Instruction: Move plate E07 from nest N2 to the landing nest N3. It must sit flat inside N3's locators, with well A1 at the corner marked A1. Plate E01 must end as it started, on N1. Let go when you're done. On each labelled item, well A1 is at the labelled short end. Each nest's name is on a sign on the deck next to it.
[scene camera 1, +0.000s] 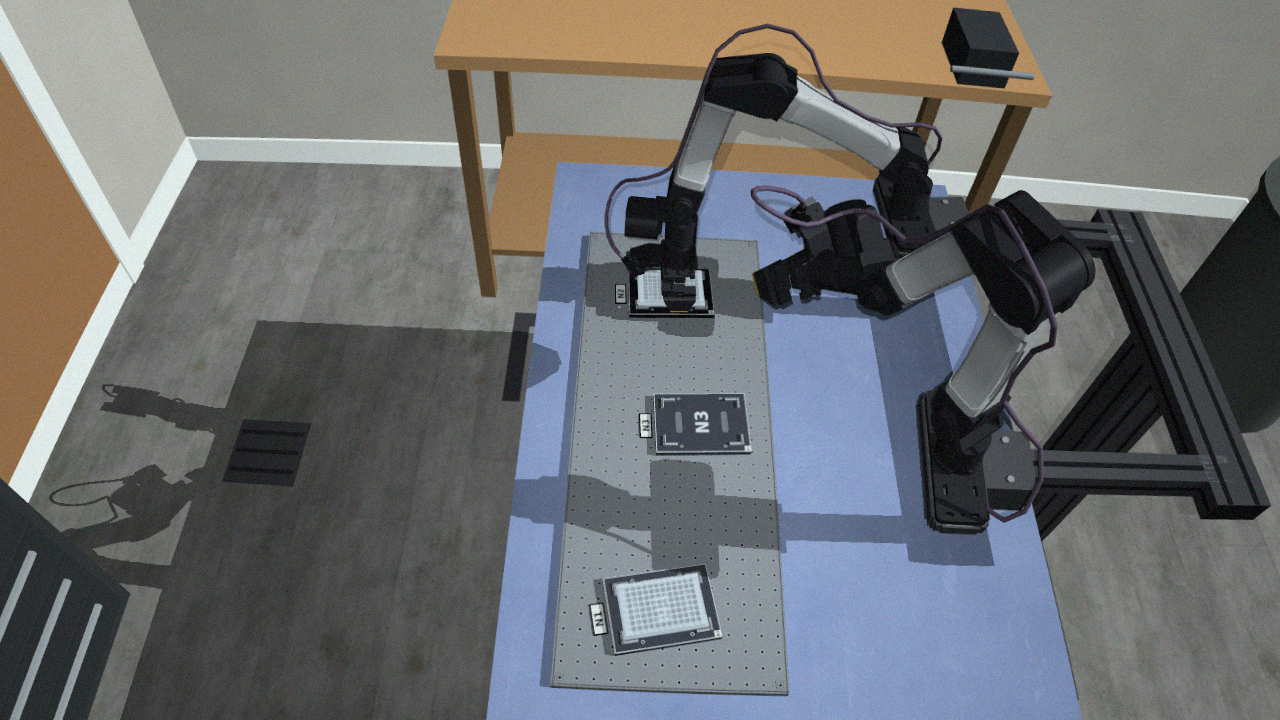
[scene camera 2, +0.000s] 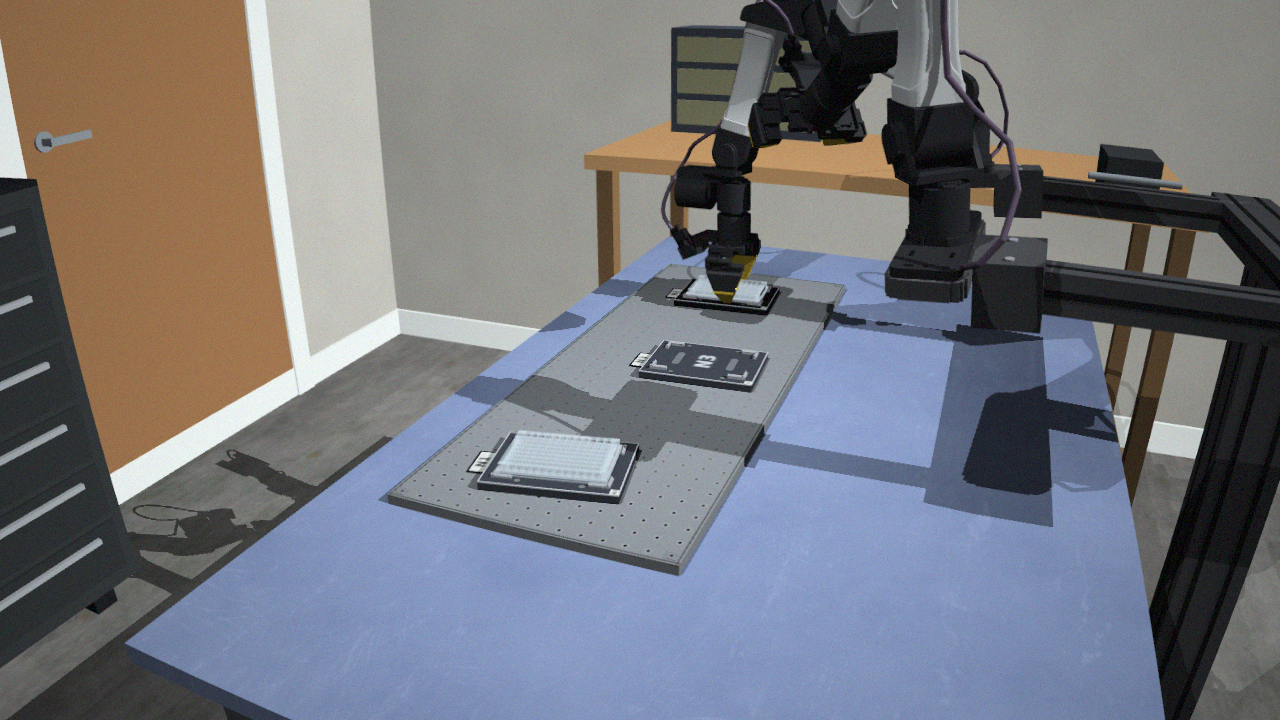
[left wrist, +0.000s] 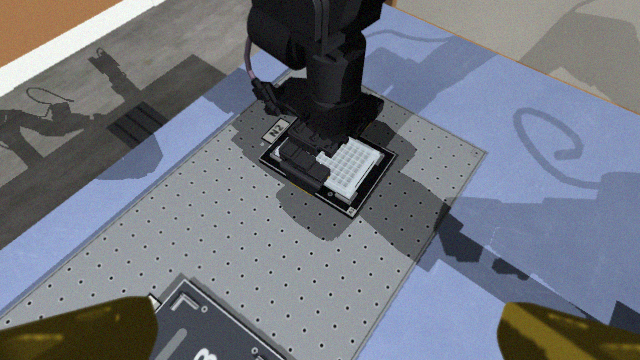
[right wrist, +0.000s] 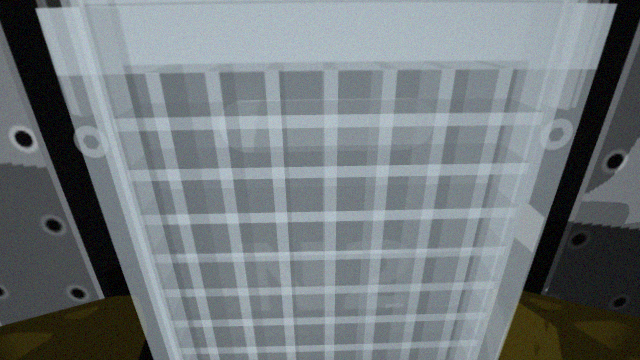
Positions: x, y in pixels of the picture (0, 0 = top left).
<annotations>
my left gripper: scene camera 1; scene camera 2; left wrist 326, 314; not seen in the right wrist view (out of frame)
my right gripper: scene camera 1 676, 291; scene camera 2; left wrist; right wrist 316, 309
same spot on my left gripper: (scene camera 1: 774, 289) = (scene camera 2: 763, 127)
same spot on my right gripper: (left wrist: 301, 168) = (scene camera 2: 724, 266)
</annotations>
